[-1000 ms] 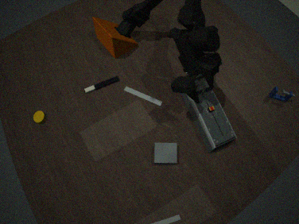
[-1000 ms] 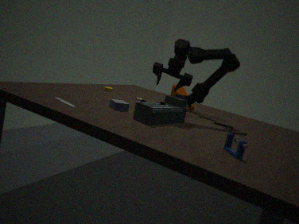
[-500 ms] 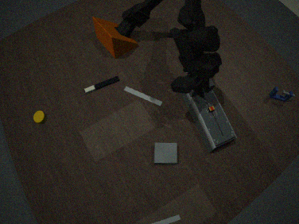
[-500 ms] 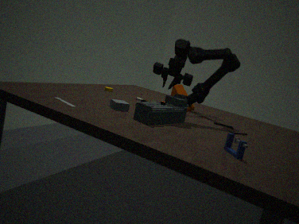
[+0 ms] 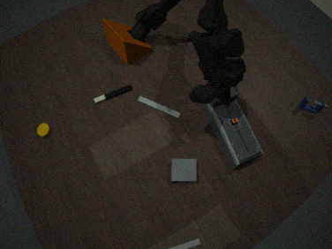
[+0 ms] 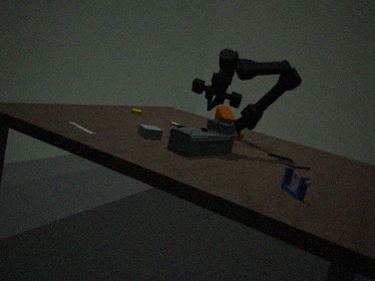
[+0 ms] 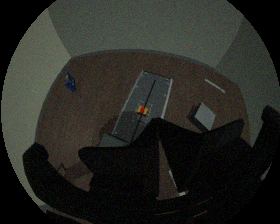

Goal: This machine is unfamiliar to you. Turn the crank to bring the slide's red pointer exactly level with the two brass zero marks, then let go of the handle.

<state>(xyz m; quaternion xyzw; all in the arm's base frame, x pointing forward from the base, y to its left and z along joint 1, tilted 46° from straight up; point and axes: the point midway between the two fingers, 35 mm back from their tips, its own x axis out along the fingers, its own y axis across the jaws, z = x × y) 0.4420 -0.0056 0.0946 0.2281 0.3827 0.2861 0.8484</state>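
My gripper tip is now 60 mm above the red pointer, 30 mm short of it and 20 mm to the right of it. The rest, counted from my gripper tip: grey block: 180 mm to the right, 130 mm below, 70 mm ahead; yellow disc: 530 mm to the right, 280 mm behind, 140 mm below; black-and-white marker: 280 mm behind, 260 mm to the right, 140 mm below.
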